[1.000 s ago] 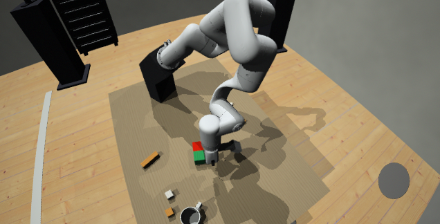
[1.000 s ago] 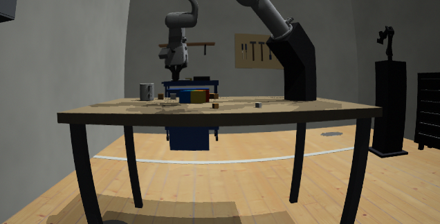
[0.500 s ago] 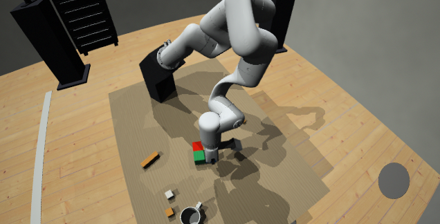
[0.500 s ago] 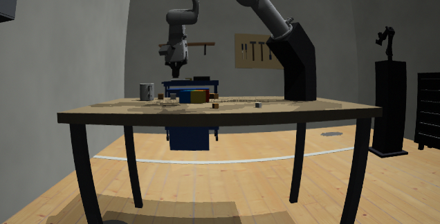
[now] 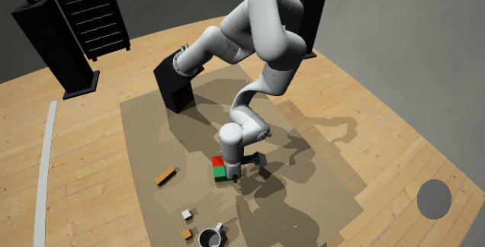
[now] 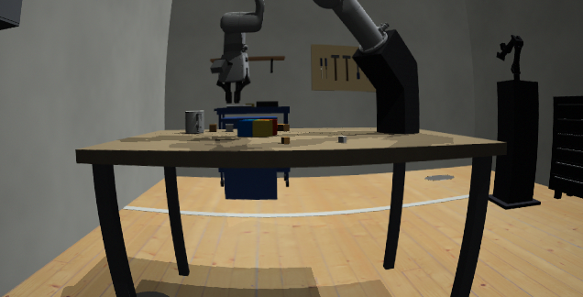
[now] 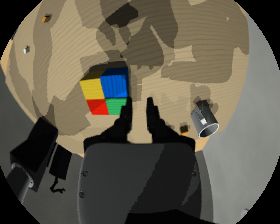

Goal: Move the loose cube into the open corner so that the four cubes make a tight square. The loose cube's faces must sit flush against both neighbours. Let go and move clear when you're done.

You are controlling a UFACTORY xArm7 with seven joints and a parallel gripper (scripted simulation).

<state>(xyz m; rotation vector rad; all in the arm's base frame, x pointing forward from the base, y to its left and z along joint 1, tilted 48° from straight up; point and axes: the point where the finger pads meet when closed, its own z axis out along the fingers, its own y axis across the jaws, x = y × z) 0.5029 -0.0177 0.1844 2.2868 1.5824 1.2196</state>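
Right now the yellow cube is 100 mm behind my hand, 10 mm to the left of it and 100 mm below it. From my hand the other things lie so: green cube 60 mm behind, 50 mm to the right, 100 mm below; red cube 110 mm behind, 40 mm to the right, 100 mm below; small orange cube 150 mm ahead, 250 mm to the right, 110 mm below.
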